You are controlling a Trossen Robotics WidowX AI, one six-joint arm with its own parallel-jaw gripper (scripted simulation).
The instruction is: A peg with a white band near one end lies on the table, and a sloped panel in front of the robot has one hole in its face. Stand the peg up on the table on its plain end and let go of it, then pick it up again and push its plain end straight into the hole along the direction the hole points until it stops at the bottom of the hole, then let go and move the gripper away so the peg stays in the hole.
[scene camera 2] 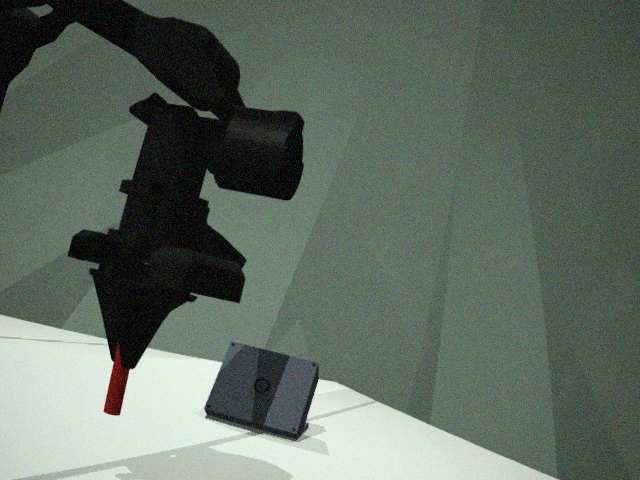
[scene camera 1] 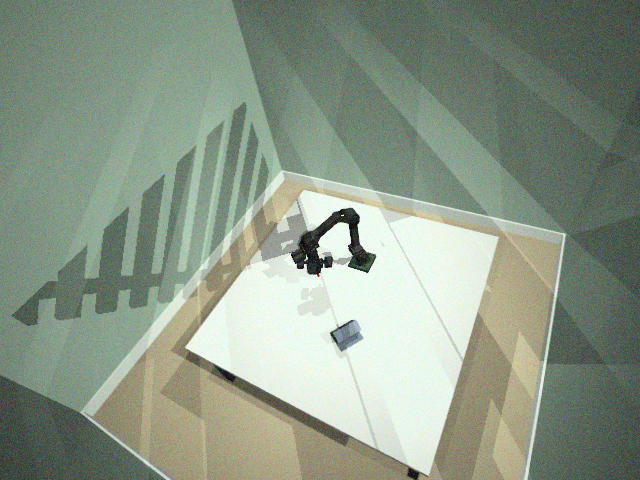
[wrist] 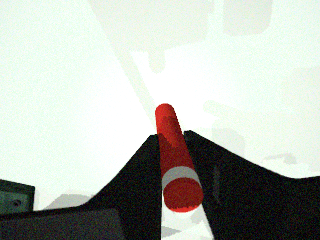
The gripper (scene camera 2: 122, 365) carries a red peg (scene camera 2: 119, 376).
The red peg also shows in the wrist view (wrist: 182, 192). The gripper also shows in the wrist view (wrist: 171, 140).
